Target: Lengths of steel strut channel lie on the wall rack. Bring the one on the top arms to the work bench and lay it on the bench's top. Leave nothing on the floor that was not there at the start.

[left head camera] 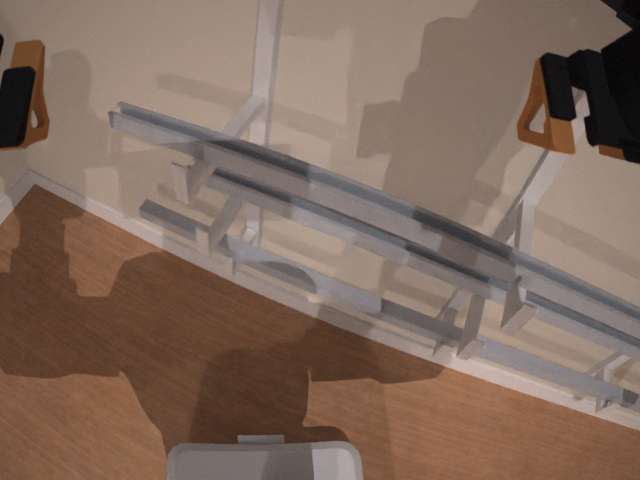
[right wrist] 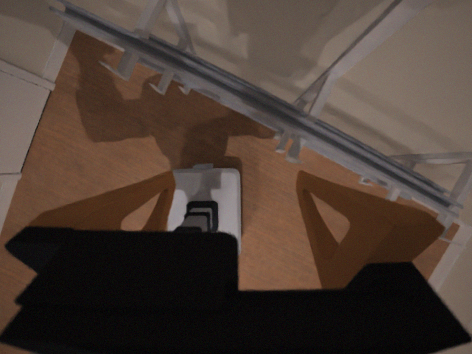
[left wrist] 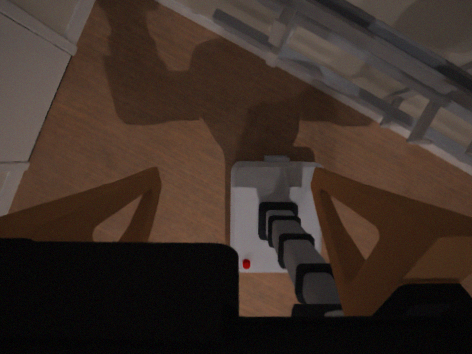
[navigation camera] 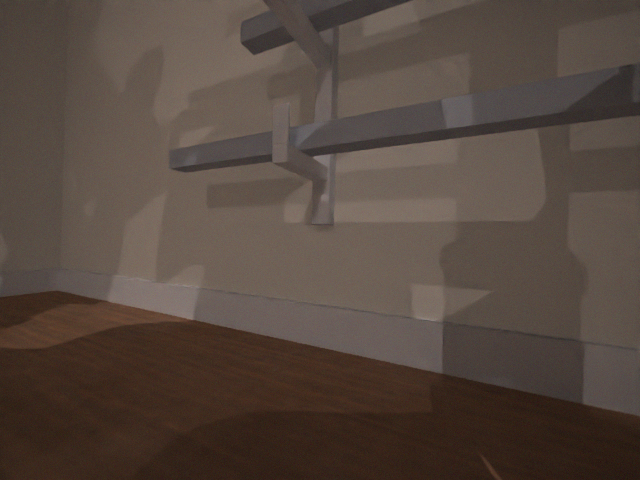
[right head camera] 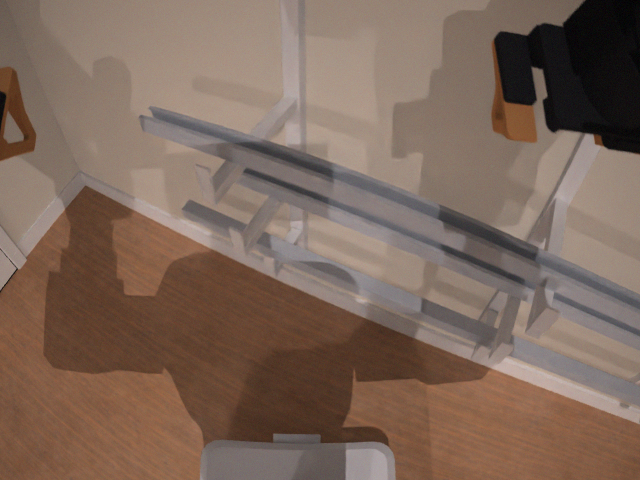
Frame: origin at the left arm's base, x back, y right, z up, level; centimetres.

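Where they show: left gripper, fingertip midpoint: (left wrist: 236,175); right gripper, fingertip midpoint: (left head camera: 562,140) (right wrist: 235,177) (right head camera: 548,129).
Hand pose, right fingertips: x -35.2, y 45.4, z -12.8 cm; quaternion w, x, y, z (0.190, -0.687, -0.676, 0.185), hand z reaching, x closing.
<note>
After its pixels a point has its place.
The top strut channel (left head camera: 310,186) {z -51.2, x -62.4, y 30.8 cm} (right head camera: 361,198) {z -51.6, x -60.2, y 35.1 cm} (right wrist: 240,95) {z -54.4, x -57.2, y 47.3 cm}, a long grey open channel, lies on the rack's top arms and slants down to the right in both head views. Its right end is out of frame there. My left gripper (left wrist: 236,175) {z -13.1, x -34.9, y -0.1 cm} is open and empty; one of its fingers shows at the left edge of both head views, to the left of the strut's left end. My right gripper (left head camera: 584,149) {z -12.8, x -35.2, y 45.4 cm} (right head camera: 563,139) {z -12.8, x -35.2, y 45.4 cm} (right wrist: 235,177) {z -12.8, x -35.2, y 45.4 cm} is open and empty, and appears above the strut at the upper right of the head views. The work bench does not show.
The wall rack (left head camera: 263,51) {z -42.8, x -91.7, y 22.7 cm} (right head camera: 292,51) {z -42.3, x -91.3, y 23.3 cm} (navigation camera: 323,206) {z -110.9, x -91.3, y 23.4 cm} also holds a middle strut (left head camera: 310,219) {z -75.9, x -74.5, y 34.7 cm} and a lowest strut (left head camera: 341,291) {z -98.5, x -69.0, y 44.7 cm} (navigation camera: 387,124) {z -100.8, x -73.9, y 32.1 cm}. My grey base (left head camera: 237,465) {z -115.0, x -25.7, y 15.7 cm} (right head camera: 268,465) {z -115.0, x -25.1, y 15.3 cm} is at the bottom of the head views. A room corner is at the left, with a white door (left wrist: 30,90) {z -124.1, x -72.7, y -120.1 cm} near it.
</note>
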